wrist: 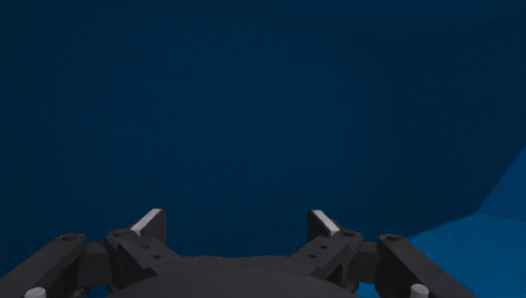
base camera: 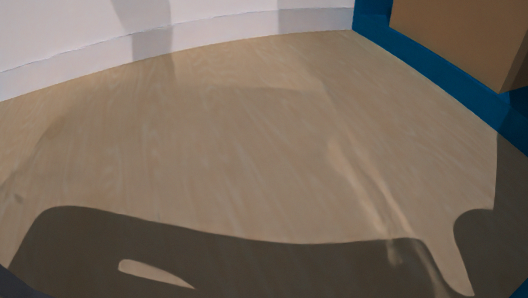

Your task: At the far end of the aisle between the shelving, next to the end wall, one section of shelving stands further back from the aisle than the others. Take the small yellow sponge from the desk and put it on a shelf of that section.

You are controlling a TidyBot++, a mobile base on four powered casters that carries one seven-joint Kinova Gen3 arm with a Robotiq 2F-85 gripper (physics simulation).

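Places are measured from the arm's base along level axes (x ahead, y left, z up), in metres.
Pixels of known places: gripper, fingertip midpoint: [wrist: 237, 225].
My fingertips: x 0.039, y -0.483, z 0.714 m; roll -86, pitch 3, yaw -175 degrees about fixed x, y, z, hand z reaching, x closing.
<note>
Behind a point stands the place of what it marks.
The yellow sponge does not show in either view. My gripper [wrist: 237, 225] @[x 0.039, y -0.483, z 0.714 m] is open, its two fingers wide apart, with nothing seen between them. It points at the dark blue back panel [wrist: 250, 125] @[x 0.046, y -0.840, z 0.804 m] of a shelving section, which fills most of the wrist view. Part of a brighter blue shelf board [wrist: 482, 252] @[x -0.300, y -0.687, z 0.594 m] shows at the lower right, with a side panel [wrist: 512, 192] @[x -0.500, y -0.833, z 0.650 m] rising above it. The low part of blue shelving [base camera: 425, 65] @[x 0.892, y -0.392, z -0.364 m] stands at the right in the base view.
A brown box [base camera: 460, 40] @[x 0.831, y -0.447, z -0.246 m] sits in the low part of the blue shelving. A white wall [base camera: 65, 25] @[x 0.780, y 0.652, z -0.229 m] with a pale baseboard [base camera: 220, 30] @[x 0.988, y 0.234, z -0.354 m] runs across the back left and meets the shelving at a corner. Dark shadows of the robot lie on the wooden floor [base camera: 225, 150] @[x 0.491, y 0.110, z -0.397 m].
</note>
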